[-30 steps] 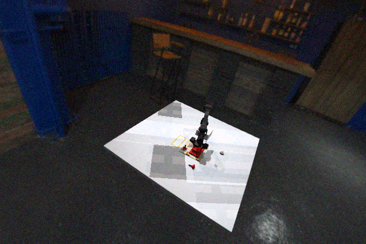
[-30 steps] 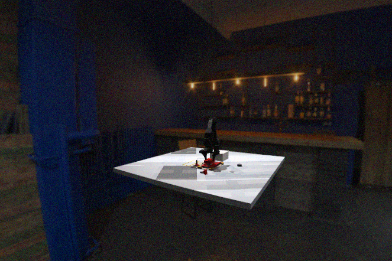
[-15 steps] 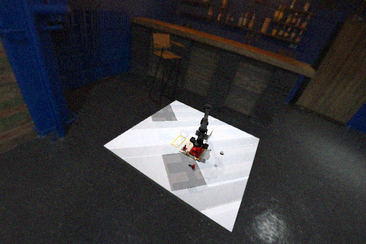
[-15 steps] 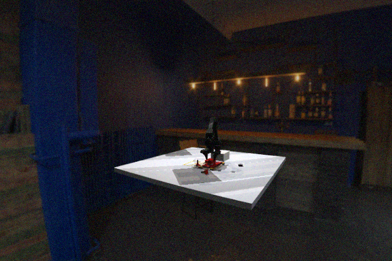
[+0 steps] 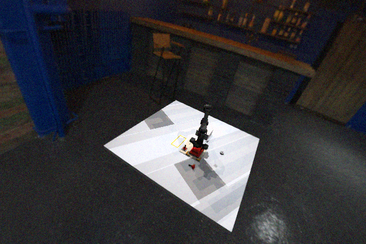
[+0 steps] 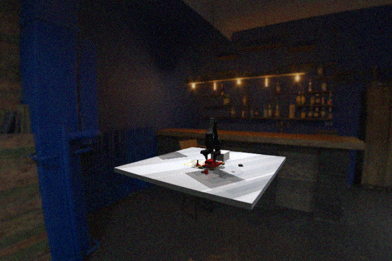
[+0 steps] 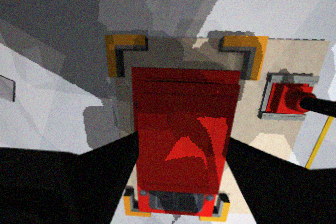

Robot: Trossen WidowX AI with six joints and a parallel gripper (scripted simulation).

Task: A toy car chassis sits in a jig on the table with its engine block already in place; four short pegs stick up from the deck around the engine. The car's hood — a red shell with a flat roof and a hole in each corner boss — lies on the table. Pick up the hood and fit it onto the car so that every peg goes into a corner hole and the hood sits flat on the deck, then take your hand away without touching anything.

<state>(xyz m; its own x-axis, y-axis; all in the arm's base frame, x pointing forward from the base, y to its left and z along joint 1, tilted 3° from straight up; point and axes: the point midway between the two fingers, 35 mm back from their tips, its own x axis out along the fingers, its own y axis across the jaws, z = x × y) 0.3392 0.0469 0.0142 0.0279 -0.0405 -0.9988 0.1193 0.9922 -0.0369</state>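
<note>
The red hood lies right at my gripper tip. Also, from my gripper tip: dark wheel 140 mm behind, 250 mm to the left, 40 mm below; then tan jig 30 mm behind, 20 mm to the right, 40 mm below.
</note>
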